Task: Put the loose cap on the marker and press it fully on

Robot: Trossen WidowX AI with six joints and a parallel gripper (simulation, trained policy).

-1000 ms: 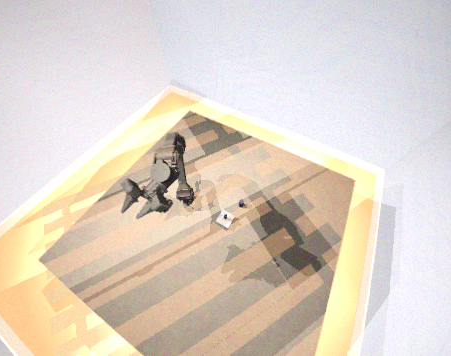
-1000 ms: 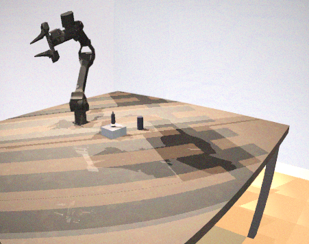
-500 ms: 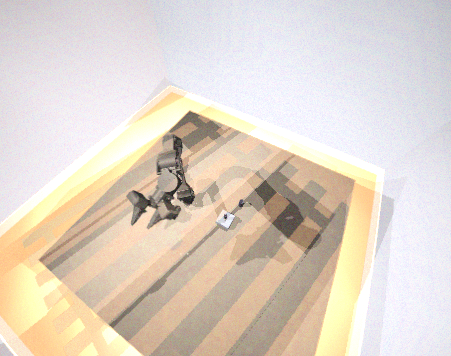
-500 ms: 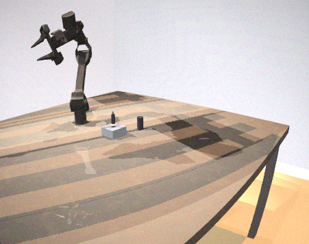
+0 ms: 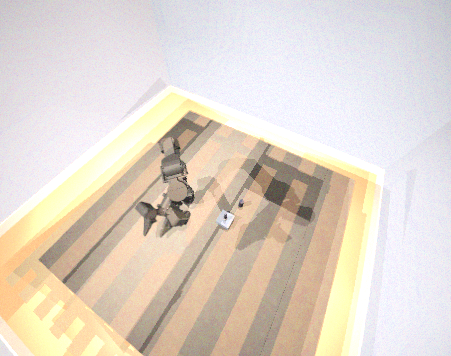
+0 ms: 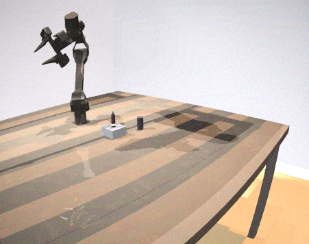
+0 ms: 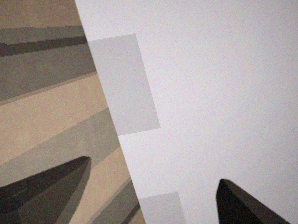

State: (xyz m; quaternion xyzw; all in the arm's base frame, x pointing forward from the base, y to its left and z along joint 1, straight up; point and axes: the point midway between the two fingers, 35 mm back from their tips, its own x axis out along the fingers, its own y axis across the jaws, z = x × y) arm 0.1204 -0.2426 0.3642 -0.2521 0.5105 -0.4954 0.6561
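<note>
My gripper tip is now 400 mm to the right of the dark cap, 320 mm above it and 170 mm short of it. The rest, counted from my gripper tip: holder block: 330 mm below, 270 mm to the left, 130 mm ahead.
</note>
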